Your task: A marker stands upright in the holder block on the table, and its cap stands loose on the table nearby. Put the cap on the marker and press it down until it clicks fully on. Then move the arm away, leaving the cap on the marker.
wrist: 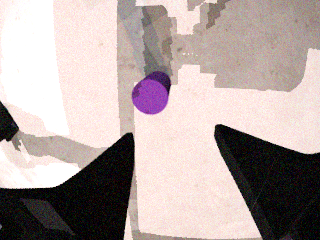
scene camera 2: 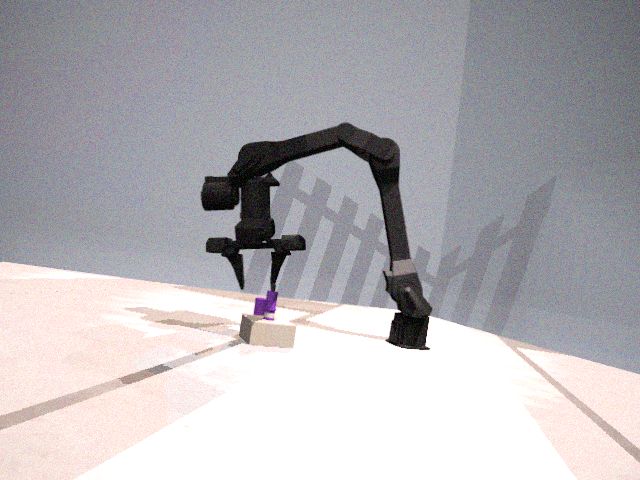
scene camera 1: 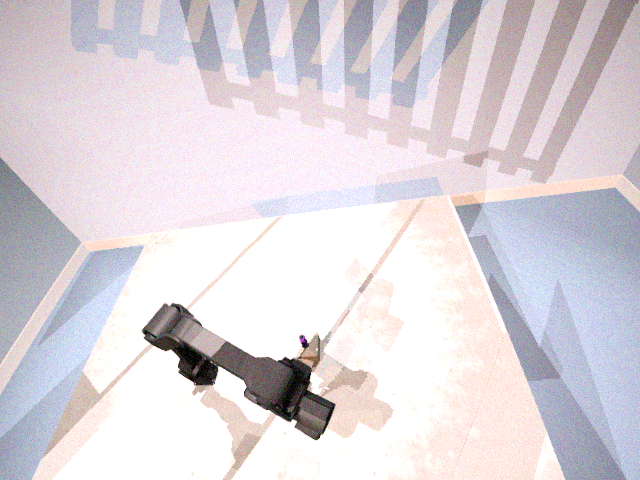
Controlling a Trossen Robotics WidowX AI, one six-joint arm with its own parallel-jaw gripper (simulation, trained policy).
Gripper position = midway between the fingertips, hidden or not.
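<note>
Tan holder block (scene camera 2: 253, 333), my gripper (scene camera 2: 257, 289). Purple cap (wrist: 150, 95), gripper again (wrist: 174, 134).
</note>
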